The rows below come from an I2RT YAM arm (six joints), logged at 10 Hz.
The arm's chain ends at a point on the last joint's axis. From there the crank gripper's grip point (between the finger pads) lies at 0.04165 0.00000 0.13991 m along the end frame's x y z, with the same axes.
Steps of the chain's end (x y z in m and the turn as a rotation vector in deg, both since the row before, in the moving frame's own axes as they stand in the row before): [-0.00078 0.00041 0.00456 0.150 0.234 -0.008]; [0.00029 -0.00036 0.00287 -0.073 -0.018 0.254]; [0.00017 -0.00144 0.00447 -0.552 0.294 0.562]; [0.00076 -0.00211 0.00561 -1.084 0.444 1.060]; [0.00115 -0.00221 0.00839 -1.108 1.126 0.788]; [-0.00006 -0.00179 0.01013 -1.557 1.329 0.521]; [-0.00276 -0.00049 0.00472 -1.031 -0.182 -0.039]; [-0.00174 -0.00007 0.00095 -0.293 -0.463 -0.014]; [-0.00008 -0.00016 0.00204 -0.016 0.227 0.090]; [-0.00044 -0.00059 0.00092 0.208 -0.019 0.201]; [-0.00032 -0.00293 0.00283 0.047 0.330 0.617]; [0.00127 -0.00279 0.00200 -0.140 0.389 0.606]
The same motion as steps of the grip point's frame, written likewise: [-0.00021 0.00004 0.00439 0.150 0.234 -0.008]; [0.00025 0.00000 0.00288 -0.073 -0.018 0.254]; [0.00088 0.00032 0.00425 -0.552 0.294 0.562]; [0.00181 0.00131 0.00525 -1.084 0.444 1.060]; [0.00387 0.00108 0.00751 -1.108 1.126 0.788]; [0.00315 0.00239 0.00907 -1.557 1.329 0.521]; [-0.00320 0.00200 0.00483 -1.031 -0.182 -0.039]; [-0.00287 0.00064 0.00128 -0.293 -0.463 -0.014]; [0.00047 -0.00006 0.00187 -0.016 0.227 0.090]; [-0.00049 -0.00095 0.00093 0.208 -0.019 0.201]; [0.00048 -0.00259 0.00259 0.047 0.330 0.617]; [0.00221 -0.00200 0.00171 -0.140 0.389 0.606]
